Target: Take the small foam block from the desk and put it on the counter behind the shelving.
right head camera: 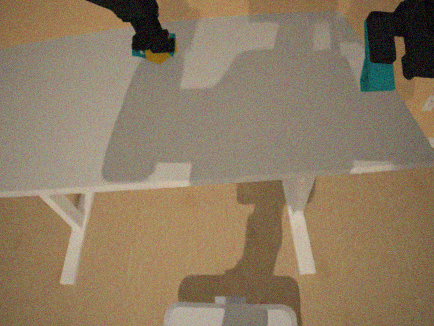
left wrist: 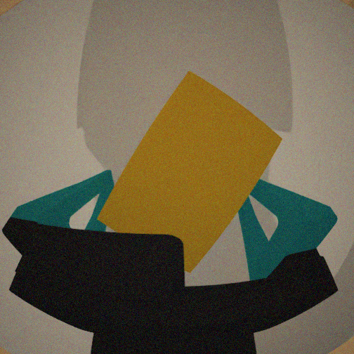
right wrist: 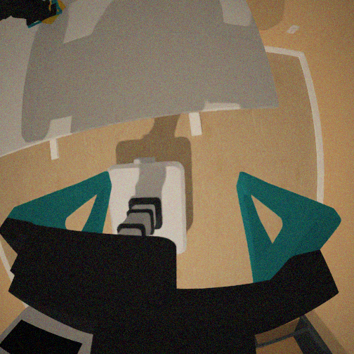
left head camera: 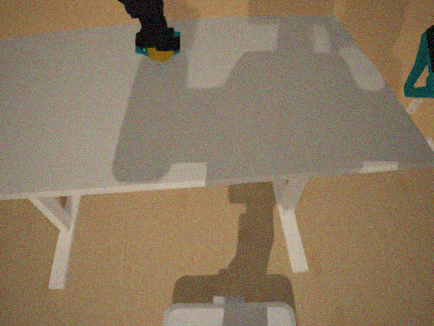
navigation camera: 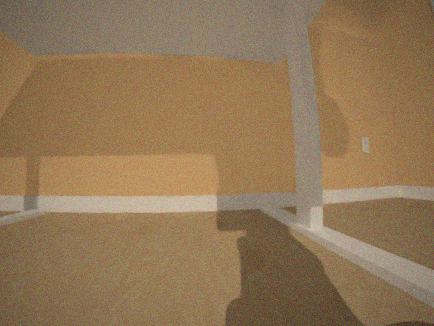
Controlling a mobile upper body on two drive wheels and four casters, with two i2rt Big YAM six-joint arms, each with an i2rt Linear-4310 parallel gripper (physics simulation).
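Places are measured from the left arm's base along level axes (x back, y right, z up), in millimetres.
Where they show: left gripper, fingertip midpoint: [right head camera: 159,55] [left head camera: 162,54]; right gripper, fingertip midpoint: [right head camera: 404,88].
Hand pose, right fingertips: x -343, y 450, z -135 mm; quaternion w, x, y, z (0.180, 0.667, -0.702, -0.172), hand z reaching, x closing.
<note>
Each offset is from my right fingertips to the top centre of the thing. Level surfaces: height alone.
The foam block, a yellow-orange block @(dx -600, dy -439, dz -280 mm) [left head camera: 162,57] [right head camera: 158,58] [left wrist: 190,160] [right wrist: 52,19], is on the grey-white desk @(dz -325 mm) [left head camera: 60,100] [right head camera: 55,110] [left wrist: 40,115] [right wrist: 150,65], near its far edge. My left gripper [left head camera: 159,50] [right head camera: 154,51] [left wrist: 173,176] is open over the block. In the left wrist view the block lies diagonally across the space between the fingers and covers the tip of the finger at the picture's right. My right gripper [right head camera: 377,86] [right wrist: 173,178] is open and empty, off the desk's right end. The counter and the shelving do not show.
White desk legs [left head camera: 295,245] [right head camera: 304,245] [navigation camera: 306,125] stand beneath the desk's near side. The robot's pale base [left head camera: 195,315] [right head camera: 195,315] [right wrist: 173,215] is in front of the desk. An orange wall [navigation camera: 150,110] with a white outlet @(dx -983, dy +913, dz -817 mm) [navigation camera: 365,145] stands beyond.
</note>
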